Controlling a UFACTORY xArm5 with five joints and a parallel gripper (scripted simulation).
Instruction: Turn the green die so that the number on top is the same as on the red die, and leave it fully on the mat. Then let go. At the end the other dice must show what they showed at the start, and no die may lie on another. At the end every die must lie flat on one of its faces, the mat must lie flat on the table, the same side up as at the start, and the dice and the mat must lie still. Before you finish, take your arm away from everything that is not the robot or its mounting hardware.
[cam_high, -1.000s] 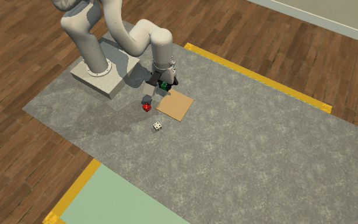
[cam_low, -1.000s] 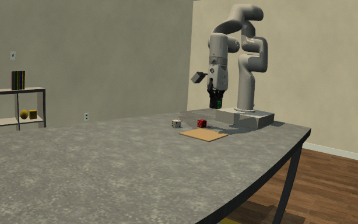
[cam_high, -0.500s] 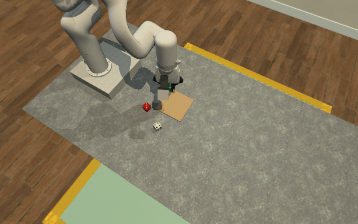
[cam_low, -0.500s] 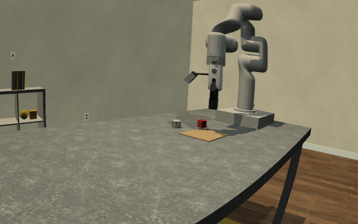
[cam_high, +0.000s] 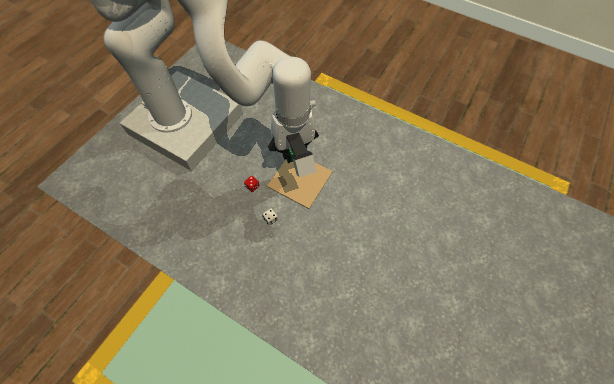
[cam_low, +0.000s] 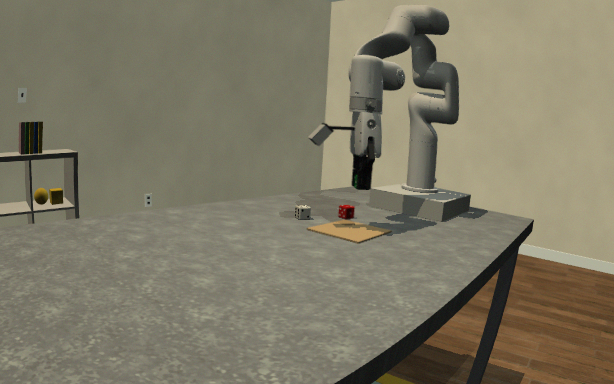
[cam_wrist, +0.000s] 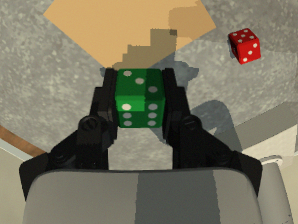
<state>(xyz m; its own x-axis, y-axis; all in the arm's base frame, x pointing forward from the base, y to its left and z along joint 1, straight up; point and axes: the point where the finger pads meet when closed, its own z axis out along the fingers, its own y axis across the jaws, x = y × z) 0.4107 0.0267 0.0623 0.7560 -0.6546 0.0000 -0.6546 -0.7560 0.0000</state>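
My gripper is now 12 cm above the tan mat and 2 cm short of it. Round my hand: red die: 10 cm below, 9 cm to the right, 9 cm behind; then green die: 1 cm below; then white die: 15 cm to the right, 10 cm below, 1 cm ahead.
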